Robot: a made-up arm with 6 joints.
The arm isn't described. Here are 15 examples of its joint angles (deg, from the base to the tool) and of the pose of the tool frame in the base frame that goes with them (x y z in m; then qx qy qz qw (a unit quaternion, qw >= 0)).
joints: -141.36 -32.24 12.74 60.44 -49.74 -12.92
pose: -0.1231 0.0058 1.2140 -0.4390 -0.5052 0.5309 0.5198
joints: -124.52 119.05 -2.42 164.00 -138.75 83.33
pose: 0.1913 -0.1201 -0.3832 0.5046 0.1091 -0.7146 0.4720
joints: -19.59 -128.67 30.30 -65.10 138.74 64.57
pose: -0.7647 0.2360 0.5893 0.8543 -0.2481 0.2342 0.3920
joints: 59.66 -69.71 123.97 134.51 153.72 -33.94
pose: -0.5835 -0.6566 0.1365 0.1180 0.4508 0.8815 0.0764
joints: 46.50 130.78 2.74 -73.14 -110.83 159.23
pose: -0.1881 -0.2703 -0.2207 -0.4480 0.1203 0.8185 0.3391
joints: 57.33 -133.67 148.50 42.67 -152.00 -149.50
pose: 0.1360 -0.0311 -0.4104 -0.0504 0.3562 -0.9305 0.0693
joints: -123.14 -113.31 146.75 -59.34 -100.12 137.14
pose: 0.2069 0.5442 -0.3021 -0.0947 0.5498 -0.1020 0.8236
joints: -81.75 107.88 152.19 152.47 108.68 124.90
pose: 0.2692 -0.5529 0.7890 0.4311 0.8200 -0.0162 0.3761
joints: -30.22 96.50 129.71 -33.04 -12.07 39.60
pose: 0.6064 -0.5477 0.5291 -0.3156 0.4773 -0.5943 0.5652
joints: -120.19 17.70 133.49 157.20 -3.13 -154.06
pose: 0.3164 0.1055 1.1014 0.1664 0.1827 0.9639 0.0994
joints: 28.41 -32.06 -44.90 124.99 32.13 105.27
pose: 0.3106 0.3209 0.7339 0.1480 0.8162 0.4880 0.2716
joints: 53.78 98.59 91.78 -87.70 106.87 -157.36
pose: 0.4465 0.7390 0.0091 0.6543 -0.3282 0.5816 0.3549
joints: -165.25 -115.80 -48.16 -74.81 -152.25 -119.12
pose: -0.1391 0.0098 0.7510 0.9254 0.2379 0.0519 0.2906
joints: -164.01 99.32 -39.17 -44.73 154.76 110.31
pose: 0.2270 0.1910 -0.0135 0.0864 -0.5913 -0.2737 0.7537
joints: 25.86 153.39 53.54 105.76 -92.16 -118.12
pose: 0.1530 0.2063 -0.5611 0.5494 -0.5341 0.6424 0.0176
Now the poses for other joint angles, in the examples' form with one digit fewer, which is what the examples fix.
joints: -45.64 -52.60 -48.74 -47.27 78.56 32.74
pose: 0.156 -0.304 0.438 0.249 0.241 -0.867 0.358
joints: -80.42 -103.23 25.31 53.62 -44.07 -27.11
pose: -0.253 0.834 0.628 0.215 -0.039 -0.962 0.162
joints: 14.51 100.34 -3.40 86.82 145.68 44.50
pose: 0.355 0.070 -0.379 -0.359 -0.043 -0.017 0.932
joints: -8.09 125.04 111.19 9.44 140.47 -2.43
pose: 0.775 -0.318 0.031 0.013 -0.347 -0.537 0.769
